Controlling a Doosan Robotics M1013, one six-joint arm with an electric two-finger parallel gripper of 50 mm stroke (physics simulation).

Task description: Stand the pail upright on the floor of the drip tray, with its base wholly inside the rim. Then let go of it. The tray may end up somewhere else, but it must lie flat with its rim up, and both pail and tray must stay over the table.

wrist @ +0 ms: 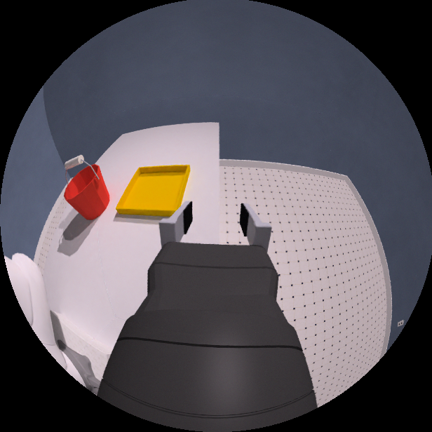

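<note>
A red pail point(88, 196) stands upright on the white table at the left of the wrist view, with its wire handle and white grip raised above the rim. A yellow drip tray point(156, 192) lies flat with its rim up, to the right of the pail and apart from it. My gripper point(216, 211) is open, with no object between its fingers. It is high above the table's right edge in the view, to the right of the tray, and touches neither the tray nor the pail.
The white table point(172, 134) ends in a straight edge just right of the tray. Beyond it lies a light floor with small dark dots point(320, 240). White rounded arm parts point(27, 290) show at the lower left, beside the table. Blue-grey walls stand behind.
</note>
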